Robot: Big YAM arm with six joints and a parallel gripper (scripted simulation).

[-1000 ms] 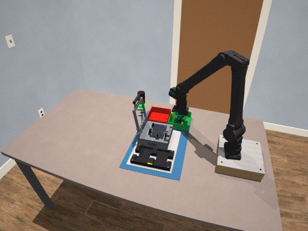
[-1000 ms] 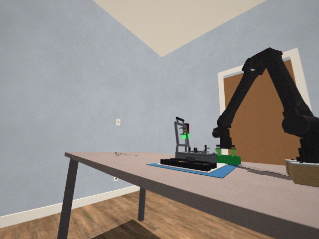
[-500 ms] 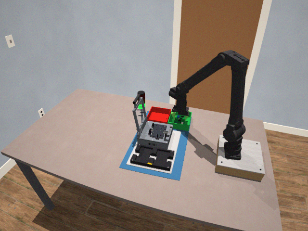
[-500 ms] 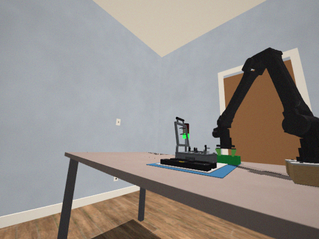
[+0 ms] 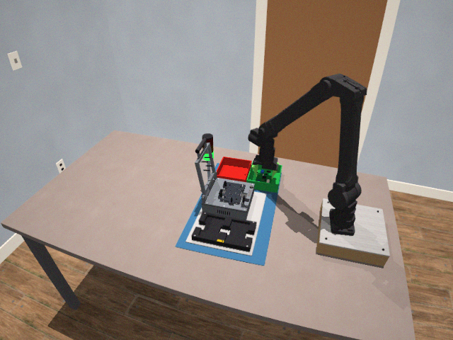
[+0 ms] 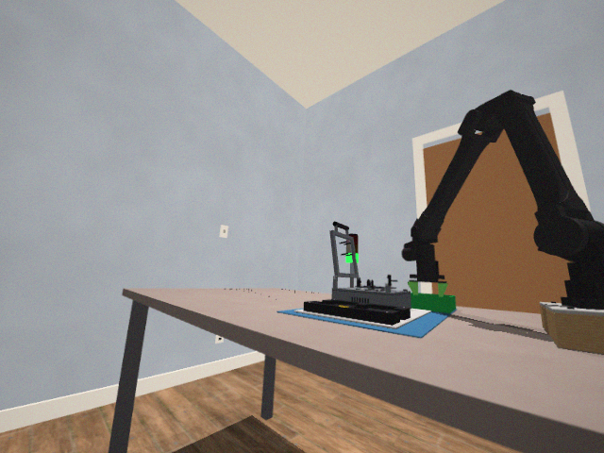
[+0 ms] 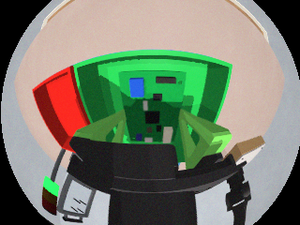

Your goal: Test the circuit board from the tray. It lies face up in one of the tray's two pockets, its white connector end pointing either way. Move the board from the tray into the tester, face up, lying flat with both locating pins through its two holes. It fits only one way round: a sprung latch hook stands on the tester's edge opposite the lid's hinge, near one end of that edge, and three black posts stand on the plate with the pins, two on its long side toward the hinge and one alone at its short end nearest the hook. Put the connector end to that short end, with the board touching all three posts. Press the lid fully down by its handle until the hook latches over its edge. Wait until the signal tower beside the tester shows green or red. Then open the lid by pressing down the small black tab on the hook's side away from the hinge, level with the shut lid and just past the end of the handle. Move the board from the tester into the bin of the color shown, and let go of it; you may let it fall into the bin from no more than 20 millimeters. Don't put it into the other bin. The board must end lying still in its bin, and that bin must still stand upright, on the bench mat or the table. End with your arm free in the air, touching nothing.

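Now: hand 1 cm above the green bin. Also, from my hand: red bin 15 cm ahead, 1 cm below; then tester plate 12 cm ahead, 20 cm to the left, 5 cm above; then green circuit board right at my hand.
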